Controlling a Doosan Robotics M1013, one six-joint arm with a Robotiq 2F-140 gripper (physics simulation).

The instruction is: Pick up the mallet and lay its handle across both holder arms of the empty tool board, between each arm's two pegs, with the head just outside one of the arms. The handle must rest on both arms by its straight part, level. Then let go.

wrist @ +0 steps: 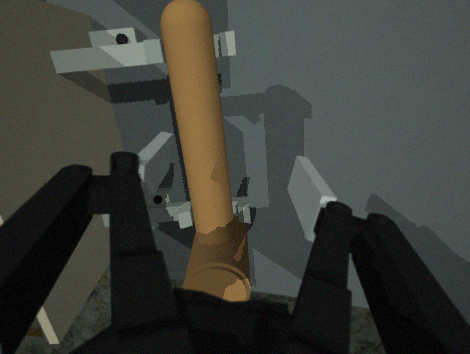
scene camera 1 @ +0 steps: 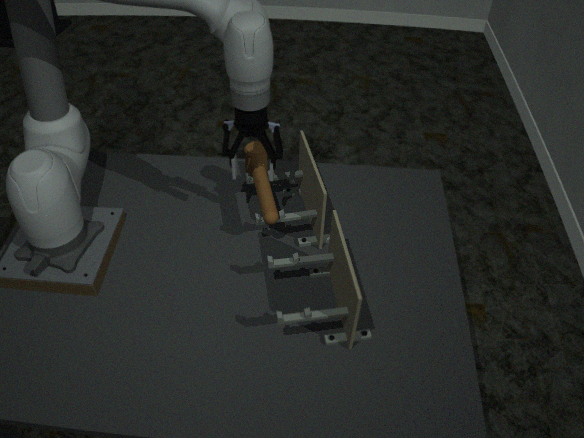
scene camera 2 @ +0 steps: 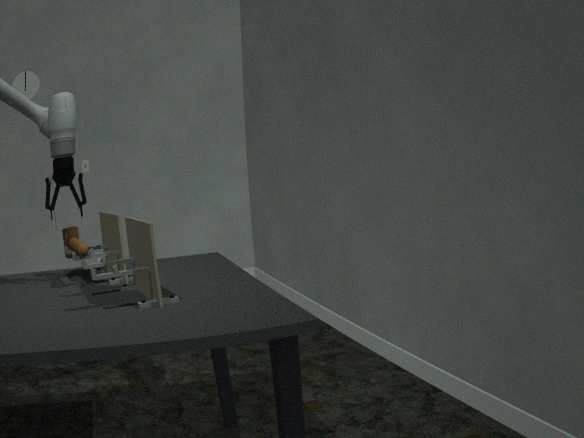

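Observation:
The orange-brown mallet (scene camera 1: 265, 195) (scene camera 2: 78, 246) (wrist: 200, 125) lies across the two arms of the far tool board (scene camera 1: 313, 190) (scene camera 2: 112, 237) (wrist: 45, 100), its head beyond the far arm. The near tool board (scene camera 1: 346, 280) (scene camera 2: 142, 257) is empty. Its two pale arms, the inner arm (scene camera 1: 315, 259) and the outer arm (scene camera 1: 325, 314), stick out with pegs. My gripper (scene camera 1: 253, 169) (scene camera 2: 67, 218) (wrist: 232, 162) is partly open and empty, pointing down above the mallet. In the wrist view the fingers stand on either side of the handle's head end, without touching it. The finger bodies partly cover the head.
Both boards stand upright on the dark table (scene camera 1: 175, 350) (scene camera 2: 225, 300), close together in a row, with small pale feet (scene camera 1: 347, 337) (scene camera 2: 158, 301). The arm's base plate (scene camera 1: 107, 250) is at the table's left in scene camera 1. The table's far edge is near the mallet head.

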